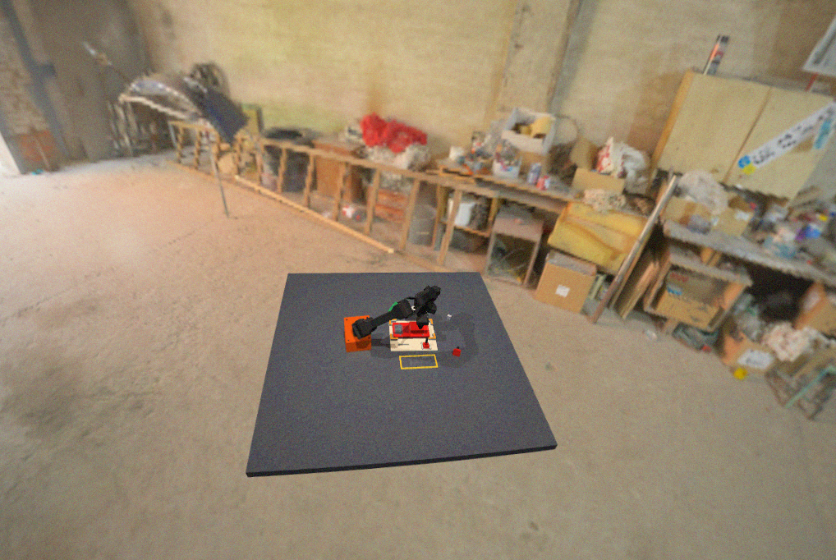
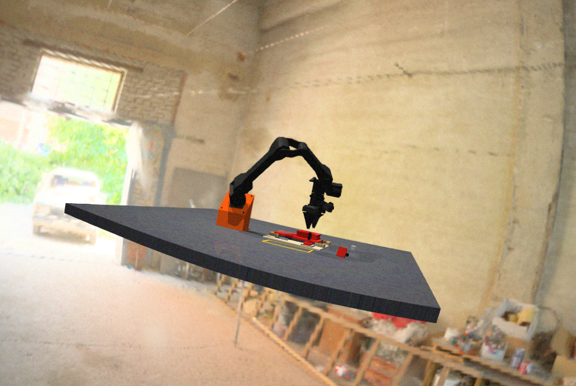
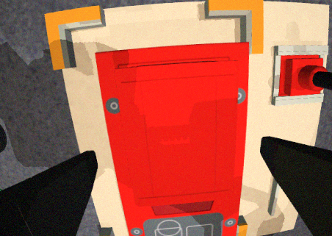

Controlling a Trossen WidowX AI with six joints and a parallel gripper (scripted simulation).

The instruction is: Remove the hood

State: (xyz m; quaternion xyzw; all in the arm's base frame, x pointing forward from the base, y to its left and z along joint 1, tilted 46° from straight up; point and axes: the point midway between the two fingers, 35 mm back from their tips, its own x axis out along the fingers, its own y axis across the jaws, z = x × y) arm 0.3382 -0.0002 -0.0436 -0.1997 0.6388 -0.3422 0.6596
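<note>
My gripper tip is now 30 mm above the red hood. The rest, counted from my gripper tip: dark ring 180 mm to the left, 60 mm below, 30 mm ahead; then green square 220 mm to the left, 70 mm below, 70 mm behind; then grey piece 210 mm ahead, 70 mm to the left, 60 mm below.
</note>
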